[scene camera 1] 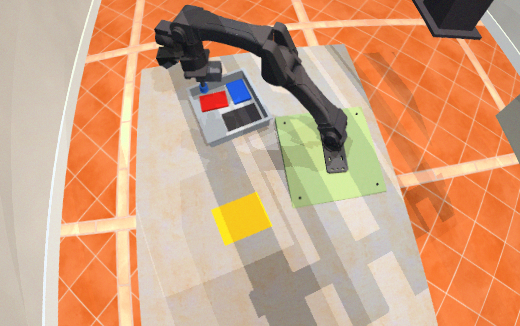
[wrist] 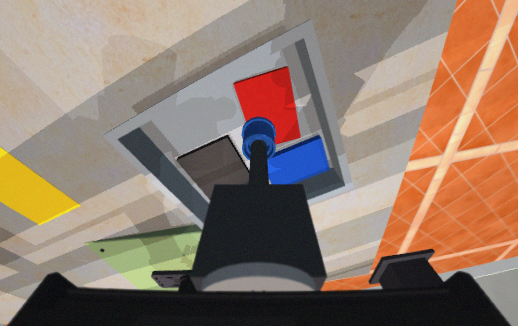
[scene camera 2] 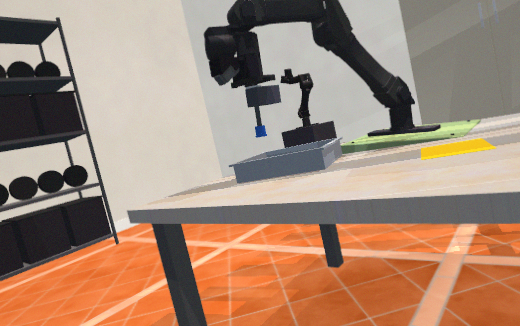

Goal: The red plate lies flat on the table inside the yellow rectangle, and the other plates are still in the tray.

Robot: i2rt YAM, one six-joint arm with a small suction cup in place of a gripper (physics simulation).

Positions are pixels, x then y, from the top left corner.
My suction cup shows in scene camera 1, in the wrist view (258,126) and in scene camera 2. A grey tray shows in scene camera 1, in the wrist view and in scene camera 2 (315,156). One and the same spot on the grey tray: (wrist: 208,109) is (scene camera 1: 210,120). One and the same spot on my suction cup: (scene camera 2: 260,130) is (scene camera 1: 201,90).
